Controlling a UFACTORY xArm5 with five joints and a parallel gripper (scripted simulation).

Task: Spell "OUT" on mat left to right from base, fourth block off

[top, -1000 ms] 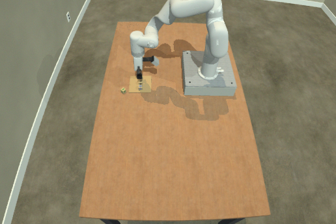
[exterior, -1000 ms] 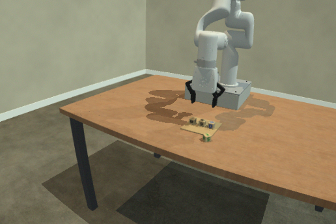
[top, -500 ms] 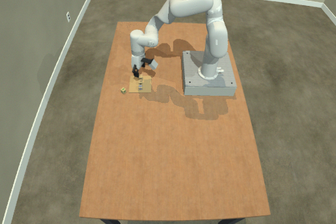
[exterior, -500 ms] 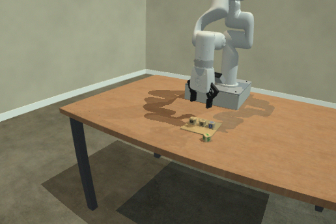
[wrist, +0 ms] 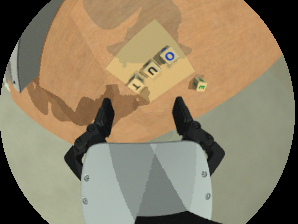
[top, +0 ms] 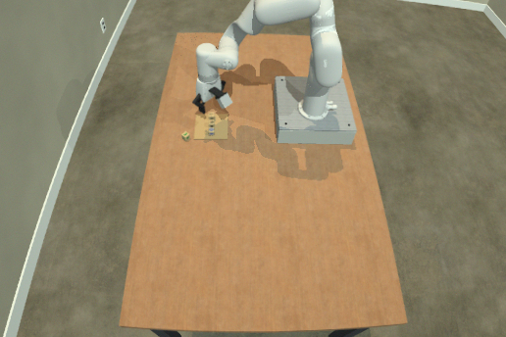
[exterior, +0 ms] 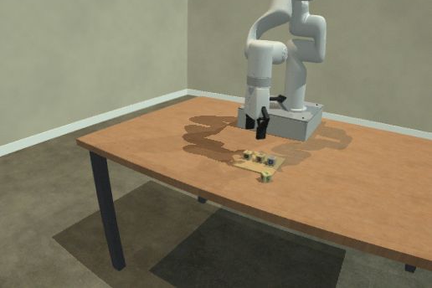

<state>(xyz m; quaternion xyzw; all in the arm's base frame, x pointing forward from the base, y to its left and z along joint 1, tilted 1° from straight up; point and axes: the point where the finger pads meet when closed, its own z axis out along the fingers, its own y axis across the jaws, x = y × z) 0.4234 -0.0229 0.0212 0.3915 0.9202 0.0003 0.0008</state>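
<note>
Now: the U block 3 cm to the left of my hand and 9 cm below it. Also, from my hand: tan mat 3 cm to the left, 11 cm below.
</note>
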